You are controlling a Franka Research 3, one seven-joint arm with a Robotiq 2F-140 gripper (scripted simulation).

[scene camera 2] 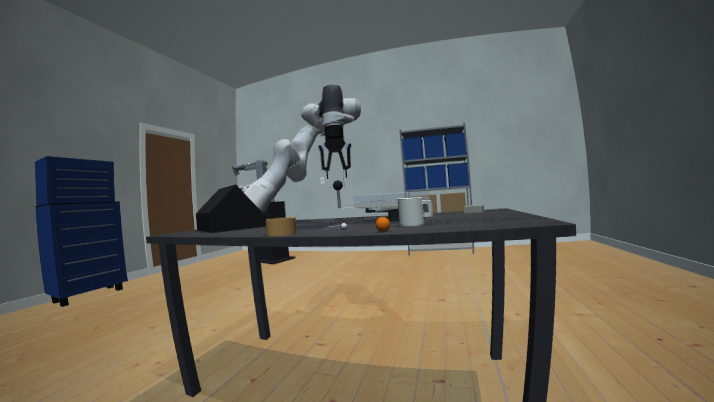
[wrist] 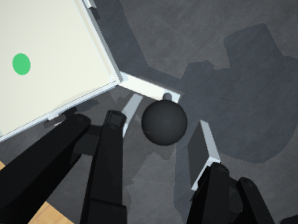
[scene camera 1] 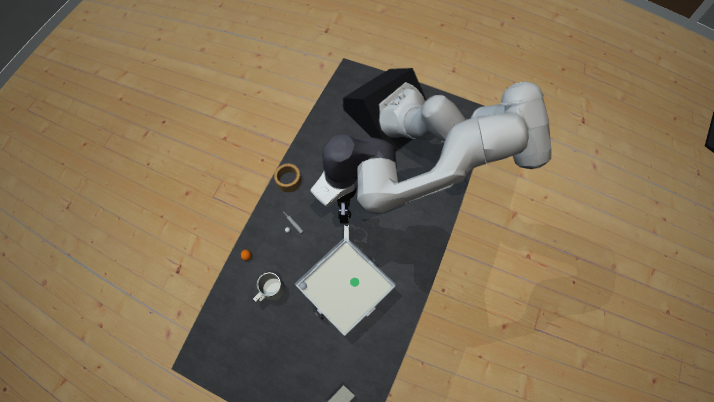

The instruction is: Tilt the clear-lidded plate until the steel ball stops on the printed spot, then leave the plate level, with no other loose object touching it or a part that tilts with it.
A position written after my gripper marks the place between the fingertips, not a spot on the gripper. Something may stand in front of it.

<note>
I see my gripper (scene camera 2: 337, 186), a white mug (scene camera 2: 411, 213) and a square clear-lidded plate (scene camera 1: 345, 285).
My gripper is seen too in the wrist view (wrist: 165, 121). The square clear-lidded plate is seen too in the wrist view (wrist: 61, 61). The wrist view does not show the white mug: it is out of frame.
</note>
